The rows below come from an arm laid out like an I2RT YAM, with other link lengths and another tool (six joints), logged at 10 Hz.
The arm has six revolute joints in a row. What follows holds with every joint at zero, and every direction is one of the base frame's.
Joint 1 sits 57.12 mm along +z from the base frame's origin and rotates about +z.
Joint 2 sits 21 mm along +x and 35.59 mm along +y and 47.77 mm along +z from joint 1 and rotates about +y.
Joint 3 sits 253.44 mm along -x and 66.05 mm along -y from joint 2 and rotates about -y.
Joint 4 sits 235.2 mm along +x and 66.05 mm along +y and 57.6 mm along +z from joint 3 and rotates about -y.
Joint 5 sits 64.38 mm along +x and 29.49 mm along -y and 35.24 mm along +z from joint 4 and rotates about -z.
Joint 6 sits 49.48 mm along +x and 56.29 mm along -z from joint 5 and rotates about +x.
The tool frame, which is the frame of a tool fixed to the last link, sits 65 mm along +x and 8 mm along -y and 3 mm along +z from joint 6; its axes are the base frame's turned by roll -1.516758, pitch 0.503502 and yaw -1.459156 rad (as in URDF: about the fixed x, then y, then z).
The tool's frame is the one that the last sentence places.
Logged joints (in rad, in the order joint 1, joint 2, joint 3, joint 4, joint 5, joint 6), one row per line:
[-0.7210 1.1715 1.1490 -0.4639 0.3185 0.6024]
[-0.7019 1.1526 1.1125 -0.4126 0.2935 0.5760]
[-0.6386 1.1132 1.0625 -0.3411 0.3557 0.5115]
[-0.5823 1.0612 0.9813 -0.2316 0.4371 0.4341]
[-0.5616 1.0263 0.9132 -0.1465 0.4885 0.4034]
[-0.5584 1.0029 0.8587 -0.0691 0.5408 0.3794]
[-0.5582 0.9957 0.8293 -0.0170 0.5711 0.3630]
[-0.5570 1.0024 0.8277 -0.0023 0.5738 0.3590]
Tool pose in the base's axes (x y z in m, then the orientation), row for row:
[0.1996 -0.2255 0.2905 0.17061 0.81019 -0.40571 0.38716]
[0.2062 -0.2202 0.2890 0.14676 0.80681 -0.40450 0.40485]
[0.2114 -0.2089 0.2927 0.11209 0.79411 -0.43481 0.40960]
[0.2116 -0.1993 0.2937 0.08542 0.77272 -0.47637 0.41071]
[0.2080 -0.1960 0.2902 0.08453 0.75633 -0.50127 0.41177]
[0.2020 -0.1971 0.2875 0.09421 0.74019 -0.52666 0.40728]
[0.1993 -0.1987 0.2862 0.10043 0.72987 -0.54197 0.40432]
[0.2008 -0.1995 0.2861 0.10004 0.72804 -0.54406 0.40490]
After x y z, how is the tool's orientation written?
As a quaternion, x y z w.
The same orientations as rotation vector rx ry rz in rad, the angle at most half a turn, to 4 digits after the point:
[0.4342 2.0619 -1.0325]
[0.3704 2.0364 -1.0210]
[0.2823 2.0000 -1.0951]
[0.2150 1.9451 -1.1991]
[0.2127 1.9029 -1.2612]
[0.2375 1.8662 -1.3278]
[0.2536 1.8427 -1.3683]
[0.2525 1.8376 -1.3732]

